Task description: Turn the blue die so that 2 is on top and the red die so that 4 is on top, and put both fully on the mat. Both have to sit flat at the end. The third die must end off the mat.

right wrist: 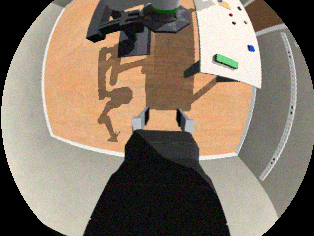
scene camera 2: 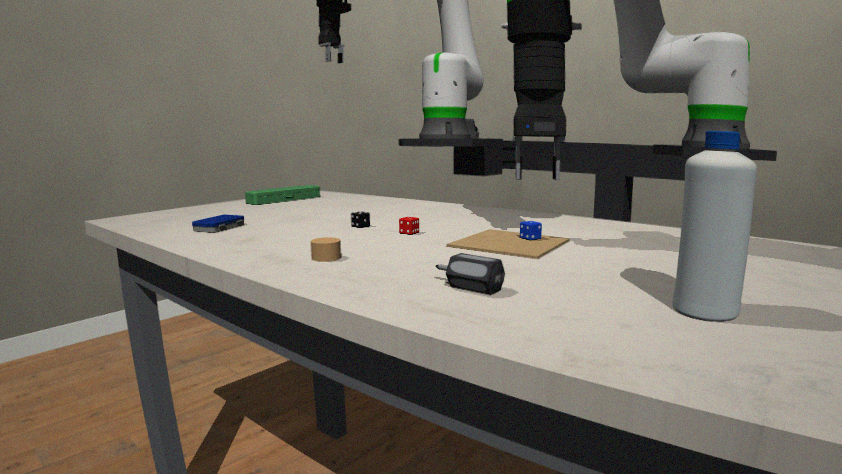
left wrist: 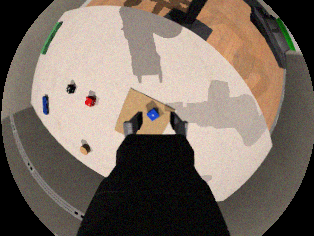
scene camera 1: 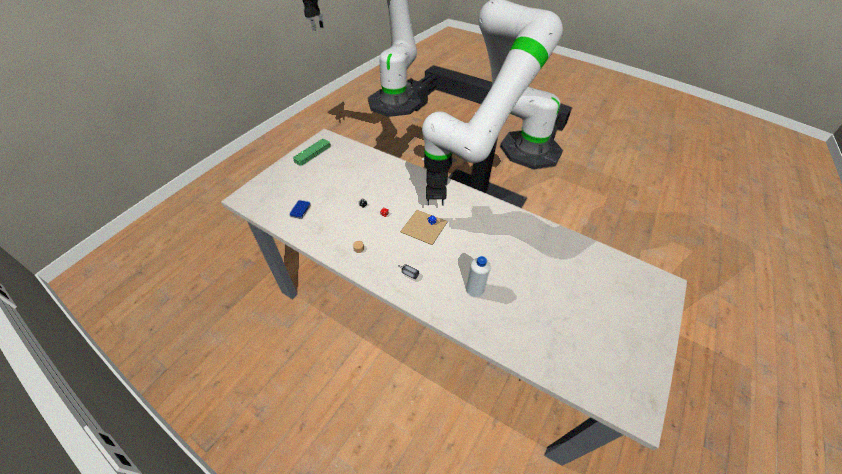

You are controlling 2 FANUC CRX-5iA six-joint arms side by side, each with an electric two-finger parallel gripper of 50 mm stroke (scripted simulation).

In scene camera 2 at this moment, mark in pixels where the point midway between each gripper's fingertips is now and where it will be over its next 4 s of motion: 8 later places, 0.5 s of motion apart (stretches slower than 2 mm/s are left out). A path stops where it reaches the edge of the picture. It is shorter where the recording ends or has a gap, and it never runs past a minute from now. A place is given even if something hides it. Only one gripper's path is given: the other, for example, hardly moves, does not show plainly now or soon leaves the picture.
My left gripper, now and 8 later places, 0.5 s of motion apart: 537,179; 540,179; 544,181; 544,182; 539,182; 533,183; 532,186; 532,198; 531,210
